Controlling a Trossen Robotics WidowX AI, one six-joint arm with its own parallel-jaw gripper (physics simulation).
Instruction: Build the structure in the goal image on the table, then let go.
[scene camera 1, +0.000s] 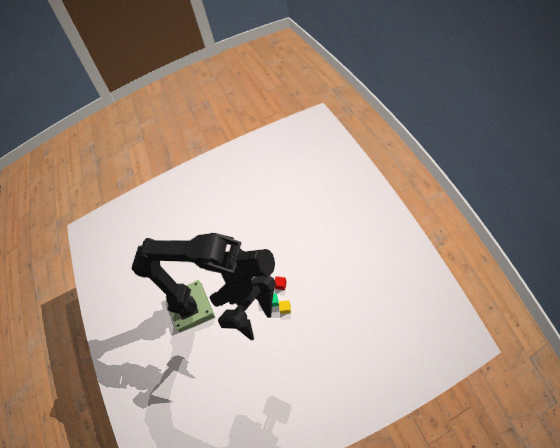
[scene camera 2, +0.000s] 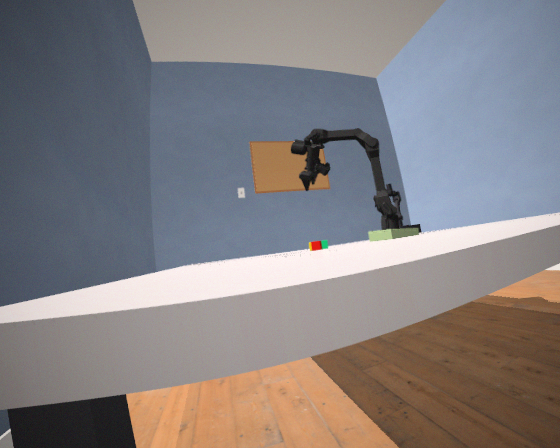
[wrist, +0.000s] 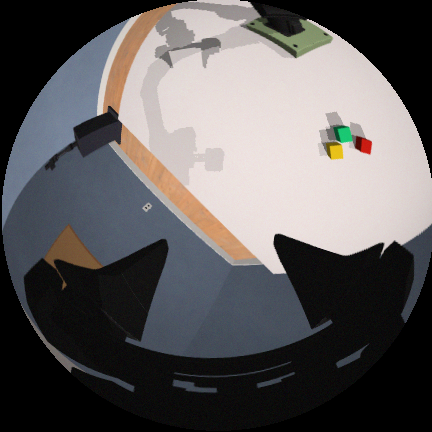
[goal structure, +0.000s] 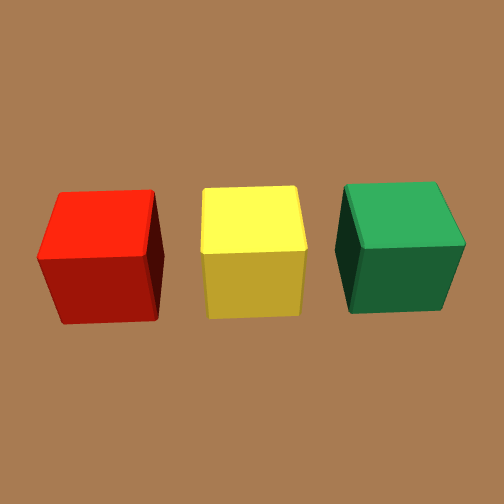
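Pixels of known places: gripper, fingertip midpoint: (scene camera 1: 261, 328) (scene camera 2: 309, 187) (wrist: 220, 242); arm's base, link origin: (scene camera 1: 187, 308) (scene camera 2: 390, 230).
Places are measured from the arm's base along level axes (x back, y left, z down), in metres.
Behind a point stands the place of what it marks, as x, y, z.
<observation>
A red cube (scene camera 1: 280, 283) {-0.318, -0.059, 0.002} (scene camera 2: 316, 245) {-0.325, -0.035, 0.018} (wrist: 364, 145) {-0.315, -0.054, 0.003} lies on the white table (scene camera 1: 375, 240) {-0.675, -0.061, 0.035} (scene camera 2: 200, 285) {-0.693, 0.579, 0.035} (wrist: 250, 100) {-0.085, -0.227, 0.036}, a little apart from the other two. A green cube (scene camera 1: 275, 300) {-0.278, -0.105, 0.003} (scene camera 2: 324, 244) {-0.272, -0.077, 0.019} (wrist: 343, 134) {-0.269, -0.098, 0.003} is partly hidden behind a finger in scene camera 1. A yellow cube (scene camera 1: 285, 307) {-0.296, -0.143, 0.003} (scene camera 2: 310, 246) {-0.313, -0.124, 0.019} (wrist: 335, 151) {-0.294, -0.136, 0.003} lies close beside the green one; whether they touch I cannot tell. No cube is stacked on another. My gripper (scene camera 1: 261, 327) {-0.209, -0.273, -0.269} (scene camera 2: 310, 187) {-0.209, -0.273, -0.269} (wrist: 220, 242) {-0.209, -0.273, -0.269} is wide open and empty, high above the table and pointing down at a slant.
The arm stands on a green base plate (scene camera 1: 202, 312) {-0.044, -0.040, -0.005} (scene camera 2: 382, 235) {-0.073, 0.031, 0.017} (wrist: 300, 47) on the table, near the cubes. Shadows of the arm fall across the table. A brown board (scene camera 2: 275, 167) hangs on the blue wall. A dark box-shaped object (wrist: 98, 134) shows at the left in the wrist view.
</observation>
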